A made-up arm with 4 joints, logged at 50 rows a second.
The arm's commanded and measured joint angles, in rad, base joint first. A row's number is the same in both.
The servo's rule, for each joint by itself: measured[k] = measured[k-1] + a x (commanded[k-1-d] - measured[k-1]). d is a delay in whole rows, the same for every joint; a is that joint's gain. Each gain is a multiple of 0.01, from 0.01 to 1. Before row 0 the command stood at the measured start. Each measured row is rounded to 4 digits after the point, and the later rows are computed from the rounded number. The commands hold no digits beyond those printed.
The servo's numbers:
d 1
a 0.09 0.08 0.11 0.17
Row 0, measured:
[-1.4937, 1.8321, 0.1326, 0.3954]
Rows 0 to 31, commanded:
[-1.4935, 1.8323, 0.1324, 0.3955]
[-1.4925, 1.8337, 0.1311, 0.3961]
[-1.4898, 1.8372, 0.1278, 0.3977]
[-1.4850, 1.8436, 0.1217, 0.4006]
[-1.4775, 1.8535, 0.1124, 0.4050]
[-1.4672, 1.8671, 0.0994, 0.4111]
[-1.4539, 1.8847, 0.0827, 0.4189]
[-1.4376, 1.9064, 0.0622, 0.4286]
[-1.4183, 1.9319, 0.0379, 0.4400]
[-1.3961, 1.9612, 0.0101, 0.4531]
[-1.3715, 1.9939, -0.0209, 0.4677]
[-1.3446, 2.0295, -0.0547, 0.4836]
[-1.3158, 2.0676, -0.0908, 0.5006]
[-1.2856, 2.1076, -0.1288, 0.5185]
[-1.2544, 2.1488, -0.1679, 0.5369]
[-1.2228, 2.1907, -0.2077, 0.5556]
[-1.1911, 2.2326, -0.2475, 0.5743]
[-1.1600, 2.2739, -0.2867, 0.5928]
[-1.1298, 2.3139, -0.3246, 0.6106]
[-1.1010, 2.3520, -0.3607, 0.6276]
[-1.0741, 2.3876, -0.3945, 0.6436]
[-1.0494, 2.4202, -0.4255, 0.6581]
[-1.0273, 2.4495, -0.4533, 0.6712]
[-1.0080, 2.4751, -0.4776, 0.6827]
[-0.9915, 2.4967, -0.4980, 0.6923]
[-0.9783, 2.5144, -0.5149, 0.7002]
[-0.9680, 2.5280, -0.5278, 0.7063]
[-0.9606, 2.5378, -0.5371, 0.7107]
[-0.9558, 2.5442, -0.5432, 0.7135]
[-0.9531, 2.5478, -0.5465, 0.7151]
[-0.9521, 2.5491, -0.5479, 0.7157]
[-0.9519, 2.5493, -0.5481, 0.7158]
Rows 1 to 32, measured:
[-1.4937, 1.8321, 0.1326, 0.3954]
[-1.4937, 1.8321, 0.1326, 0.3954]
[-1.4936, 1.8322, 0.1324, 0.3955]
[-1.4933, 1.8326, 0.1319, 0.3959]
[-1.4926, 1.8335, 0.1308, 0.3967]
[-1.4912, 1.8351, 0.1288, 0.3981]
[-1.4890, 1.8377, 0.1256, 0.4003]
[-1.4858, 1.8415, 0.1209, 0.4035]
[-1.4815, 1.8467, 0.1144, 0.4078]
[-1.4758, 1.8535, 0.1060, 0.4133]
[-1.4686, 1.8621, 0.0955, 0.4201]
[-1.4599, 1.8726, 0.0827, 0.4282]
[-1.4495, 1.8852, 0.0676, 0.4376]
[-1.4375, 1.8998, 0.0502, 0.4483]
[-1.4238, 1.9164, 0.0305, 0.4602]
[-1.4086, 1.9350, 0.0087, 0.4732]
[-1.3919, 1.9555, -0.0151, 0.4872]
[-1.3738, 1.9777, -0.0407, 0.5020]
[-1.3546, 2.0014, -0.0678, 0.5174]
[-1.3344, 2.0264, -0.0960, 0.5332]
[-1.3134, 2.0524, -0.1251, 0.5492]
[-1.2919, 2.0792, -0.1547, 0.5652]
[-1.2701, 2.1065, -0.1845, 0.5810]
[-1.2482, 2.1339, -0.2141, 0.5963]
[-1.2266, 2.1612, -0.2431, 0.6110]
[-1.2054, 2.1880, -0.2711, 0.6248]
[-1.1850, 2.2141, -0.2979, 0.6376]
[-1.1655, 2.2392, -0.3232, 0.6493]
[-1.1471, 2.2631, -0.3467, 0.6597]
[-1.1299, 2.2856, -0.3683, 0.6688]
[-1.1140, 2.3066, -0.3879, 0.6767]
[-1.0994, 2.3260, -0.4055, 0.6833]

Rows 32 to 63, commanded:
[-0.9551, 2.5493, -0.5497, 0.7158]
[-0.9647, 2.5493, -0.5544, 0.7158]
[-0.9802, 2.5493, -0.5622, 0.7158]
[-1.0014, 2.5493, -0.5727, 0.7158]
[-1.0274, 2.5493, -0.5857, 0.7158]
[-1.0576, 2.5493, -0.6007, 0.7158]
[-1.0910, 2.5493, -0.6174, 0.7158]
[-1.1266, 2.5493, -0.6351, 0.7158]
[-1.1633, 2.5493, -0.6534, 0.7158]
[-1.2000, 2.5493, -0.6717, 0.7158]
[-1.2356, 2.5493, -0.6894, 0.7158]
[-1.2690, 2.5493, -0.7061, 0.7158]
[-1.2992, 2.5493, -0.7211, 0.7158]
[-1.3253, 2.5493, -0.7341, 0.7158]
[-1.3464, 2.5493, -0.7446, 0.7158]
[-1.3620, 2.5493, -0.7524, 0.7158]
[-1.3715, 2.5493, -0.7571, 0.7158]
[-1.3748, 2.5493, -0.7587, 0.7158]
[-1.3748, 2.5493, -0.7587, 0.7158]
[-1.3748, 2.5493, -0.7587, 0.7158]
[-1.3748, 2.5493, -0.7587, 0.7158]
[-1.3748, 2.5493, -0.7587, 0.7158]
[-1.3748, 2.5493, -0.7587, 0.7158]
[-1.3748, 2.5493, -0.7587, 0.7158]
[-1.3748, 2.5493, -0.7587, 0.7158]
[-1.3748, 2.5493, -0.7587, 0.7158]
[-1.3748, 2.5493, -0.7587, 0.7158]
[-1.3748, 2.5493, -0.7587, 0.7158]
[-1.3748, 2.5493, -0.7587, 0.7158]
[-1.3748, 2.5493, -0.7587, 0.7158]
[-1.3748, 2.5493, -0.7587, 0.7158]
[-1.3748, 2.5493, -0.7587, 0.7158]
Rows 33 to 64, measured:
[-1.0861, 2.3439, -0.4212, 0.6888]
[-1.0743, 2.3603, -0.4353, 0.6934]
[-1.0644, 2.3754, -0.4484, 0.6972]
[-1.0568, 2.3893, -0.4609, 0.7004]
[-1.0518, 2.4021, -0.4732, 0.7030]
[-1.0496, 2.4139, -0.4856, 0.7052]
[-1.0503, 2.4247, -0.4983, 0.7070]
[-1.0540, 2.4347, -0.5114, 0.7085]
[-1.0605, 2.4439, -0.5250, 0.7097]
[-1.0698, 2.4523, -0.5391, 0.7107]
[-1.0815, 2.4601, -0.5537, 0.7116]
[-1.0954, 2.4672, -0.5686, 0.7123]
[-1.1110, 2.4738, -0.5837, 0.7129]
[-1.1279, 2.4798, -0.5988, 0.7134]
[-1.1457, 2.4854, -0.6137, 0.7138]
[-1.1638, 2.4905, -0.6281, 0.7141]
[-1.1816, 2.4952, -0.6418, 0.7144]
[-1.1987, 2.4995, -0.6545, 0.7146]
[-1.2145, 2.5035, -0.6660, 0.7148]
[-1.2289, 2.5072, -0.6762, 0.7150]
[-1.2420, 2.5106, -0.6853, 0.7151]
[-1.2540, 2.5137, -0.6934, 0.7152]
[-1.2649, 2.5165, -0.7006, 0.7153]
[-1.2748, 2.5191, -0.7070, 0.7154]
[-1.2838, 2.5215, -0.7127, 0.7155]
[-1.2920, 2.5237, -0.7178, 0.7156]
[-1.2995, 2.5257, -0.7223, 0.7156]
[-1.3063, 2.5276, -0.7263, 0.7156]
[-1.3125, 2.5293, -0.7299, 0.7156]
[-1.3181, 2.5309, -0.7331, 0.7156]
[-1.3232, 2.5324, -0.7359, 0.7156]
[-1.3278, 2.5338, -0.7384, 0.7156]

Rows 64 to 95, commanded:
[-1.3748, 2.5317, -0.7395, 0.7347]
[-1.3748, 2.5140, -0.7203, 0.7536]
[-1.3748, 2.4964, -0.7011, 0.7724]
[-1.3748, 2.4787, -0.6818, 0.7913]
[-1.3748, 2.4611, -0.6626, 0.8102]
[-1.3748, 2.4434, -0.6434, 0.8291]
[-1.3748, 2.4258, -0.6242, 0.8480]
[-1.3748, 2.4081, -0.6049, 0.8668]
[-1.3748, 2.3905, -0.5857, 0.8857]
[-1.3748, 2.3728, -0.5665, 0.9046]
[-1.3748, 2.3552, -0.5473, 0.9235]
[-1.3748, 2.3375, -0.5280, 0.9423]
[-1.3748, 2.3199, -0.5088, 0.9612]
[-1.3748, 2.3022, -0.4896, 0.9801]
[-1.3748, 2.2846, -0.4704, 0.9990]
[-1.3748, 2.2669, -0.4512, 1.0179]
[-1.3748, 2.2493, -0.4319, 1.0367]
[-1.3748, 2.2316, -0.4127, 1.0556]
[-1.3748, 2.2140, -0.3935, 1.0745]
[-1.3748, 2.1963, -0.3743, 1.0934]
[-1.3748, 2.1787, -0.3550, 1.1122]
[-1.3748, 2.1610, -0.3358, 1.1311]
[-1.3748, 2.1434, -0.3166, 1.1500]
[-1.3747, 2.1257, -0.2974, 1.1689]
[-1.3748, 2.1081, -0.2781, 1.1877]
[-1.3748, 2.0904, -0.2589, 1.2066]
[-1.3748, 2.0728, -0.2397, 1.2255]
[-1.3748, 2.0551, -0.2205, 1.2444]
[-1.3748, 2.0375, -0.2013, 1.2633]
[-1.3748, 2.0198, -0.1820, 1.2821]
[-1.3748, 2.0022, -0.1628, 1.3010]
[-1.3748, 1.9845, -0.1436, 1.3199]
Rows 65 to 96, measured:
[-1.3320, 2.5350, -0.7406, 0.7156]
[-1.3359, 2.5347, -0.7405, 0.7188]
[-1.3394, 2.5330, -0.7383, 0.7247]
[-1.3426, 2.5301, -0.7342, 0.7328]
[-1.3455, 2.5260, -0.7284, 0.7427]
[-1.3481, 2.5208, -0.7212, 0.7542]
[-1.3505, 2.5146, -0.7126, 0.7669]
[-1.3527, 2.5075, -0.7029, 0.7807]
[-1.3547, 2.4995, -0.6921, 0.7953]
[-1.3565, 2.4908, -0.6804, 0.8107]
[-1.3581, 2.4814, -0.6679, 0.8267]
[-1.3596, 2.4713, -0.6546, 0.8432]
[-1.3610, 2.4606, -0.6407, 0.8600]
[-1.3622, 2.4493, -0.6262, 0.8772]
[-1.3633, 2.4375, -0.6112, 0.8947]
[-1.3643, 2.4253, -0.5957, 0.9124]
[-1.3652, 2.4126, -0.5798, 0.9303]
[-1.3661, 2.3995, -0.5635, 0.9484]
[-1.3669, 2.3861, -0.5469, 0.9666]
[-1.3676, 2.3723, -0.5300, 0.9849]
[-1.3682, 2.3582, -0.5129, 1.0033]
[-1.3688, 2.3438, -0.4955, 1.0218]
[-1.3693, 2.3292, -0.4779, 1.0404]
[-1.3698, 2.3143, -0.4602, 1.0590]
[-1.3702, 2.2992, -0.4423, 1.0777]
[-1.3706, 2.2839, -0.4242, 1.0964]
[-1.3710, 2.2684, -0.4060, 1.1151]
[-1.3713, 2.2528, -0.3877, 1.1339]
[-1.3716, 2.2370, -0.3693, 1.1527]
[-1.3719, 2.2210, -0.3508, 1.1715]
[-1.3722, 2.2049, -0.3322, 1.1903]
[-1.3724, 2.1887, -0.3136, 1.2091]

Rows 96 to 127, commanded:
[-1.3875, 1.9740, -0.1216, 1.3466]
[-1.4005, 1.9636, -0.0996, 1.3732]
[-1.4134, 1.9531, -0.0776, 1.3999]
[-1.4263, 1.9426, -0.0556, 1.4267]
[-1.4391, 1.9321, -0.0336, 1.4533]
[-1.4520, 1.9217, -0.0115, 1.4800]
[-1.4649, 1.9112, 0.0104, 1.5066]
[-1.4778, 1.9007, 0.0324, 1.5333]
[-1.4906, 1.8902, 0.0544, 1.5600]
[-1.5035, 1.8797, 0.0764, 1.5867]
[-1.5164, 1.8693, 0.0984, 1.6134]
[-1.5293, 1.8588, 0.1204, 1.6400]
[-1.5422, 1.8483, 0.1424, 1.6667]
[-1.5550, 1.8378, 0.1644, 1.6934]
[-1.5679, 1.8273, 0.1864, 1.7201]
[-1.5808, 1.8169, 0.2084, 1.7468]
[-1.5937, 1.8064, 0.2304, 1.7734]
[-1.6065, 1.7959, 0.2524, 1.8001]
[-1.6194, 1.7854, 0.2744, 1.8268]
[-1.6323, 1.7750, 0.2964, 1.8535]
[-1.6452, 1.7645, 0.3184, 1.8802]
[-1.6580, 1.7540, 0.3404, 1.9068]
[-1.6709, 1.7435, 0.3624, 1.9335]
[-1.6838, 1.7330, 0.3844, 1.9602]
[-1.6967, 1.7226, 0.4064, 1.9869]
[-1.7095, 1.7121, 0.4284, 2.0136]
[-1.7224, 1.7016, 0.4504, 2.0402]
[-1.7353, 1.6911, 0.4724, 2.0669]
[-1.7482, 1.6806, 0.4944, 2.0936]
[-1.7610, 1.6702, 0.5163, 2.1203]
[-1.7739, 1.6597, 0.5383, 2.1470]
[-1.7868, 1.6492, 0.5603, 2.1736]
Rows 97 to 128, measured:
[-1.3726, 2.1724, -0.2949, 1.2279]
[-1.3739, 2.1565, -0.2758, 1.2481]
[-1.3763, 2.1411, -0.2564, 1.2694]
[-1.3796, 2.1261, -0.2367, 1.2916]
[-1.3838, 2.1114, -0.2168, 1.3146]
[-1.3888, 2.0971, -0.1966, 1.3382]
[-1.3945, 2.0831, -0.1762, 1.3623]
[-1.4008, 2.0693, -0.1557, 1.3868]
[-1.4077, 2.0558, -0.1350, 1.4117]
[-1.4152, 2.0426, -0.1142, 1.4369]
[-1.4231, 2.0296, -0.0932, 1.4624]
[-1.4315, 2.0168, -0.0721, 1.4881]
[-1.4403, 2.0042, -0.0509, 1.5139]
[-1.4495, 1.9917, -0.0296, 1.5399]
[-1.4590, 1.9794, -0.0083, 1.5660]
[-1.4688, 1.9672, 0.0131, 1.5922]
[-1.4789, 1.9552, 0.0346, 1.6185]
[-1.4892, 1.9433, 0.0561, 1.6448]
[-1.4998, 1.9315, 0.0777, 1.6712]
[-1.5106, 1.9198, 0.0993, 1.6977]
[-1.5216, 1.9082, 0.1210, 1.7242]
[-1.5327, 1.8967, 0.1427, 1.7507]
[-1.5440, 1.8853, 0.1644, 1.7772]
[-1.5554, 1.8740, 0.1862, 1.8038]
[-1.5670, 1.8627, 0.2080, 1.8304]
[-1.5787, 1.8515, 0.2298, 1.8570]
[-1.5905, 1.8403, 0.2516, 1.8836]
[-1.6024, 1.8292, 0.2735, 1.9102]
[-1.6144, 1.8182, 0.2954, 1.9368]
[-1.6264, 1.8072, 0.3173, 1.9635]
[-1.6385, 1.7962, 0.3392, 1.9902]
[-1.6507, 1.7853, 0.3611, 2.0169]

